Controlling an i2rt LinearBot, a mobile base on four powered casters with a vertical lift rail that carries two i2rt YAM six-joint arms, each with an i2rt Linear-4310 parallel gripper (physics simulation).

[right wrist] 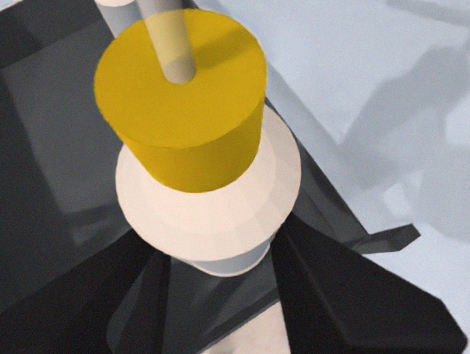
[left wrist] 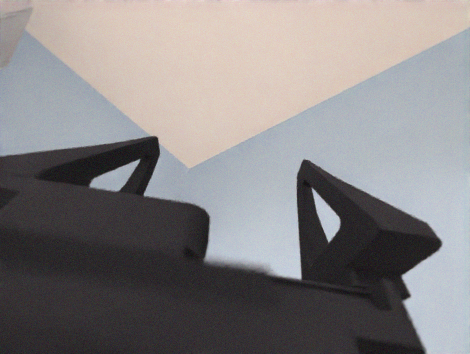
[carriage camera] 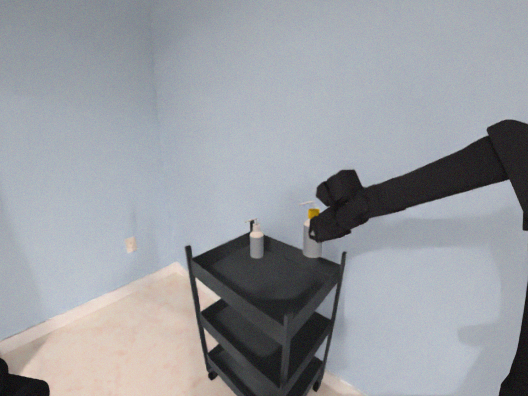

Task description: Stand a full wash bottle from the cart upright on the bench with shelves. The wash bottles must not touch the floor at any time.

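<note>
A wash bottle with a yellow cap, pale shoulder and grey body is held upright in my right gripper, which is shut on it below the shoulder. In the carriage view it hangs over the back right of the black three-tier cart; its base appears raised above the top tray. A second wash bottle with a white cap stands upright at the back left of that tray. My left gripper is open and empty, away from the bottles. The bench with shelves does not show.
Blue walls meet in a corner behind and left of the cart; one wall runs close behind it. A white outlet is on the left wall. Part of a black arm shows at the lower left. A pale, unidentified object shows in the left wrist view.
</note>
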